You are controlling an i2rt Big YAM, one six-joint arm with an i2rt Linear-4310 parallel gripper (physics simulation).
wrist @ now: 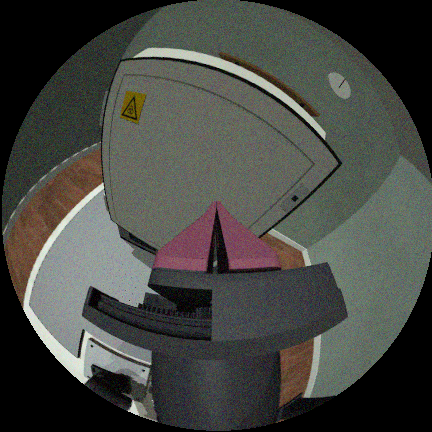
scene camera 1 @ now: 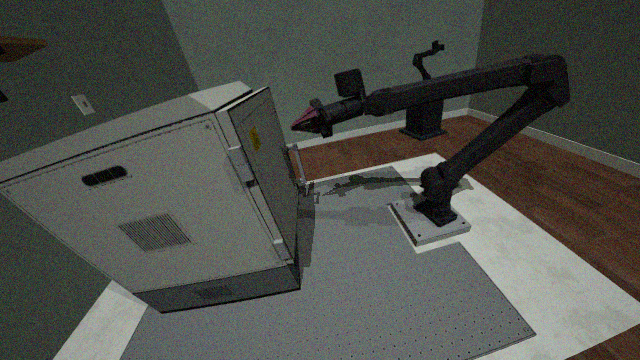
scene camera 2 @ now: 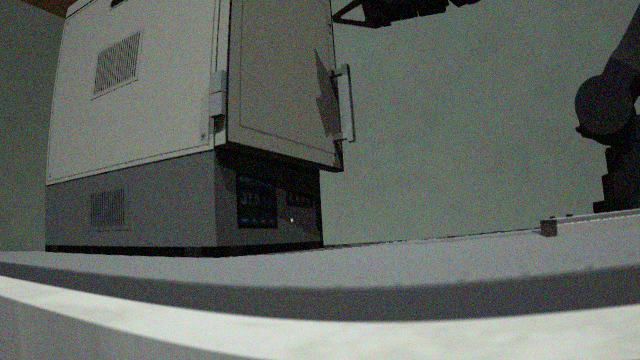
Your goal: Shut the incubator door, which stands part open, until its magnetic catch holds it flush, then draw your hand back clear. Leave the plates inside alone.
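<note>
The incubator is a pale box on a dark grey base. Its grey door stands a little open, with its free edge out from the body. The door's bar handle is on the free side; my fingers hide it in the wrist view. My gripper is shut and empty, its pink fingertips pointing at the door's front near the free edge, above the handle. I cannot tell whether they touch it. The plates inside are hidden behind the door.
The incubator stands on a grey perforated board on a white table. My arm's base plate is at the right of the board. A second dark arm stands behind. A wooden shelf is on the wall.
</note>
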